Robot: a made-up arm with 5 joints. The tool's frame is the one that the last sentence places.
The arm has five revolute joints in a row. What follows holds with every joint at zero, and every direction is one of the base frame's. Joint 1 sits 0.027 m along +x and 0.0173 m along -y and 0.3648 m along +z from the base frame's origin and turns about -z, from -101.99 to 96.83 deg. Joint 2 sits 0.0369 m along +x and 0.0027 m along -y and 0.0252 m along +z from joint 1 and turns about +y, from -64.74 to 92.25 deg. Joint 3 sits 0.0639 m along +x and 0.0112 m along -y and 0.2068 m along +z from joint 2 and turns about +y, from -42.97 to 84.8 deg. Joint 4 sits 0.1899 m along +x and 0.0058 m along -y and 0.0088 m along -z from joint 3 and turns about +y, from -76.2 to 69.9 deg. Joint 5 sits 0.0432 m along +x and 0.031 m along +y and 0.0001 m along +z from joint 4 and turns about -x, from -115.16 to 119.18 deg. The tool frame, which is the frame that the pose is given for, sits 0.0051 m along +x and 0.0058 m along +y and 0.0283 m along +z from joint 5; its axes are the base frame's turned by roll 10.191, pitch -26.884 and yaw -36.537 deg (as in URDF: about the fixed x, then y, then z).
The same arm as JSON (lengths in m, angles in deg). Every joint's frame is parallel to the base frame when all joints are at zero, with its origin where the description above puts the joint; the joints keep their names.
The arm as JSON. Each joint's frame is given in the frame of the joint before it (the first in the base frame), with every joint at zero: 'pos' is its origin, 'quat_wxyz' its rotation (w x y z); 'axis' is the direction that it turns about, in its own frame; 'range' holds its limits. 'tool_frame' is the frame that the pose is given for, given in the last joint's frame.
{"length_unit": "m", "angle_unit": "deg", "joints": [
  {"joint": "joint 1", "pos": [0.027, -0.0173, 0.3648], "quat_wxyz": [1.0, 0.0, 0.0, 0.0], "axis": "-z", "range": [-101.99, 96.83]},
  {"joint": "joint 2", "pos": [0.0369, -0.0027, 0.0252], "quat_wxyz": [1.0, 0.0, 0.0, 0.0], "axis": "+y", "range": [-64.74, 92.25]},
  {"joint": "joint 3", "pos": [0.0639, -0.0112, 0.2068], "quat_wxyz": [1.0, 0.0, 0.0, 0.0], "axis": "+y", "range": [-42.97, 84.8]},
  {"joint": "joint 4", "pos": [0.1899, -0.0058, -0.0088], "quat_wxyz": [1.0, 0.0, 0.0, 0.0], "axis": "+y", "range": [-76.2, 69.9]},
  {"joint": "joint 5", "pos": [0.0432, 0.031, 0.0001], "quat_wxyz": [1.0, 0.0, 0.0, 0.0], "axis": "-x", "range": [-115.16, 119.18]}
], "tool_frame": {"pos": [0.0051, 0.0058, 0.0283], "quat_wxyz": [0.926406, 0.009447, -0.246951, -0.284073]}}

